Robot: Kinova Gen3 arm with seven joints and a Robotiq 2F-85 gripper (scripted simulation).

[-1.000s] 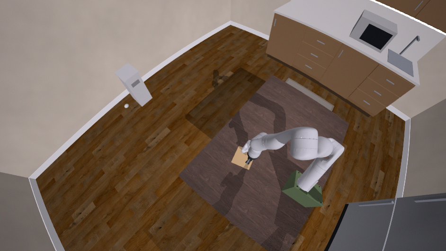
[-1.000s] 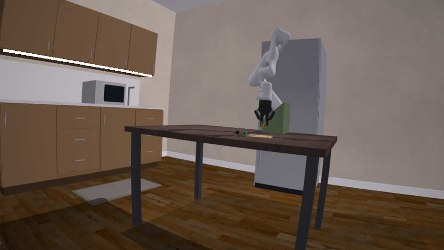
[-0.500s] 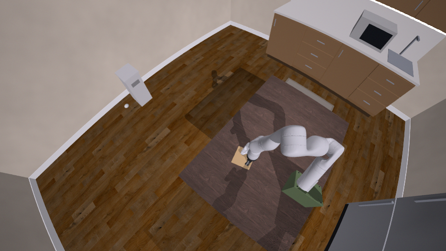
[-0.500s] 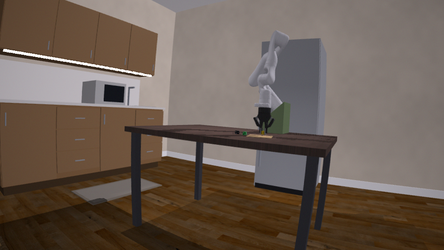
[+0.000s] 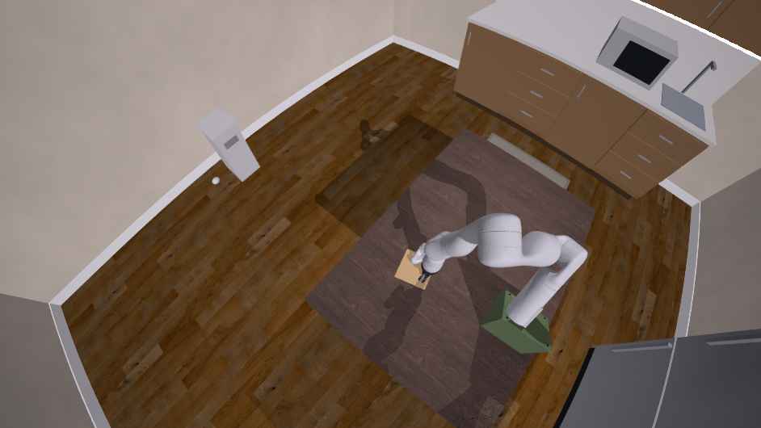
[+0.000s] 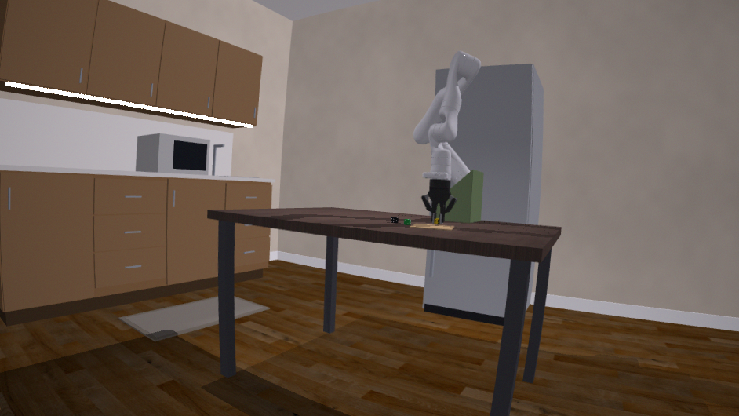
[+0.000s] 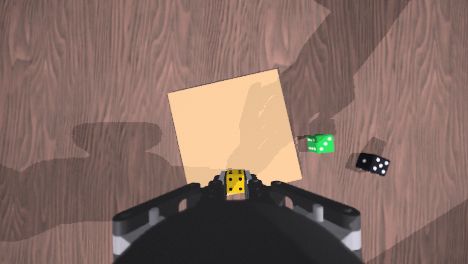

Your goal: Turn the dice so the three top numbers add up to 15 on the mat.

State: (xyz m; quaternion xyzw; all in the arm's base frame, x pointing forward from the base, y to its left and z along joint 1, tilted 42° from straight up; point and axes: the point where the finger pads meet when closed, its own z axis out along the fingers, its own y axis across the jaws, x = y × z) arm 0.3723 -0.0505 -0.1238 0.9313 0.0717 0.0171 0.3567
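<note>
The yellow die lies 10 mm below my hand. From my hand the other things lie so: black die (160 mm to the right, 30 mm ahead, 20 mm below); green die (100 mm to the right, 50 mm ahead, 20 mm below); tan mat (50 mm ahead, 30 mm below, 10 mm to the left).
</note>
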